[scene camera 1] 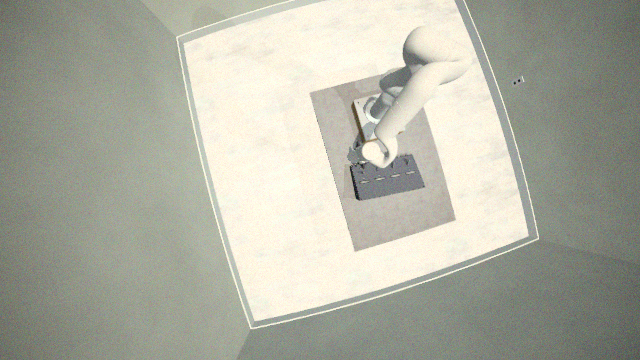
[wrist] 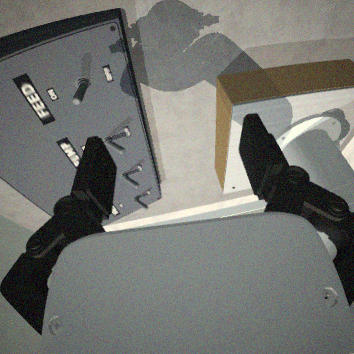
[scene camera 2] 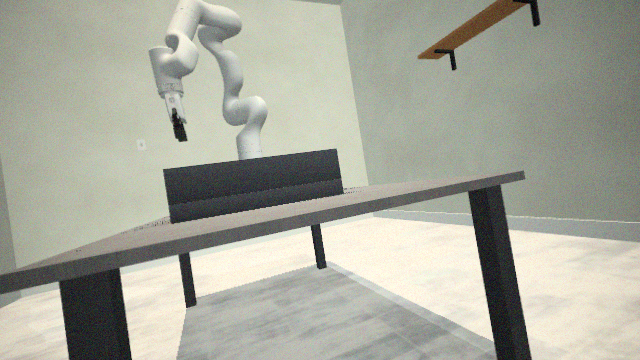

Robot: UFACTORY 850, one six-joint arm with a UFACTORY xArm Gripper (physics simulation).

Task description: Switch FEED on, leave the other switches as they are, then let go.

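Note:
The dark switch panel [scene camera 1: 390, 189] [scene camera 2: 252, 185] [wrist: 30, 150] stands on the table; scene camera 2 sees its back. In the wrist view the FEED lever [wrist: 80, 91] leans toward the ON label [wrist: 52, 93], away from the OFF label [wrist: 107, 73]. The PUMP lever [wrist: 118, 135] and two further levers [wrist: 134, 174] [wrist: 143, 198] lean to the OFF side. My gripper [scene camera 2: 180, 136] [wrist: 173, 141] is open, with nothing between its fingers. It is above and beside the panel's lever edge, apart from the FEED lever. One finger hides part of the PUMP row and the rows past it.
The arm's base block [scene camera 1: 358, 120] [wrist: 225, 135], with brown sides and a white top, stands on the table [scene camera 1: 400, 220] [scene camera 2: 280, 212] close behind the panel, under the other finger in the wrist view. A wall shelf [scene camera 2: 470, 30] hangs at the upper right.

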